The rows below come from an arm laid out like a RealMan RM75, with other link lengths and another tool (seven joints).
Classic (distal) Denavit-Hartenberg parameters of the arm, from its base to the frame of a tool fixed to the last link. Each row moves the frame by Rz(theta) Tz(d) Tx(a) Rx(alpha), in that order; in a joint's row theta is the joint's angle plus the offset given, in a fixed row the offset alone. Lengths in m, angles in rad.
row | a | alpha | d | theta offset
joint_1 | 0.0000 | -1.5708 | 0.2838 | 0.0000
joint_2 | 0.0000 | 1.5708 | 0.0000 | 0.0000
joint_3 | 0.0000 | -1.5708 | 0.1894 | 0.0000
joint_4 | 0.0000 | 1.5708 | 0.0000 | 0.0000
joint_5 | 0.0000 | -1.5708 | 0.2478 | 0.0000
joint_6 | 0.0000 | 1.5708 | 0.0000 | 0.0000
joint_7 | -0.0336 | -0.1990 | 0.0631 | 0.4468
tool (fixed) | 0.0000 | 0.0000 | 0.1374 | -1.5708
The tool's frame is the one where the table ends.
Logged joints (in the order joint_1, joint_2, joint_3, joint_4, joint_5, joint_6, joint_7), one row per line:
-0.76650 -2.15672 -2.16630 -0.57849 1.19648 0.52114 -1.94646
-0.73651 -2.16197 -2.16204 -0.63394 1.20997 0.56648 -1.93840
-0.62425 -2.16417 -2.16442 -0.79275 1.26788 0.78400 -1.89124
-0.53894 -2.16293 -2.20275 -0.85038 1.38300 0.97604 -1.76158
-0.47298 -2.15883 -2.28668 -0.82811 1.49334 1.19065 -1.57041
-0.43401 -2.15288 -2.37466 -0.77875 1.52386 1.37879 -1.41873
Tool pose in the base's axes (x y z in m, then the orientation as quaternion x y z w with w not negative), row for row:
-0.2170 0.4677 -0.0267 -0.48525 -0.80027 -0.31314 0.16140
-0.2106 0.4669 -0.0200 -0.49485 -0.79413 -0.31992 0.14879
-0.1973 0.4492 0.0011 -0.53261 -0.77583 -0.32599 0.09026
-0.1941 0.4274 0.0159 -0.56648 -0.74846 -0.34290 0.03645
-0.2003 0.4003 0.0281 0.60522 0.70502 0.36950 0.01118
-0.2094 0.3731 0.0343 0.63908 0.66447 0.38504 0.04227
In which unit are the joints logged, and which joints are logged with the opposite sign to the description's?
The joints are logged in radians. Opposite sign: joint_5.
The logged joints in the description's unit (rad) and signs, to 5 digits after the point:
-0.76650 -2.15672 -2.16630 -0.57849 -1.19648 0.52114 -1.94646
-0.73651 -2.16197 -2.16204 -0.63394 -1.20997 0.56648 -1.93840
-0.62425 -2.16417 -2.16442 -0.79275 -1.26788 0.78400 -1.89124
-0.53894 -2.16293 -2.20275 -0.85038 -1.38300 0.97604 -1.76158
-0.47298 -2.15883 -2.28668 -0.82811 -1.49334 1.19065 -1.57041
-0.43401 -2.15288 -2.37466 -0.77875 -1.52386 1.37879 -1.41873

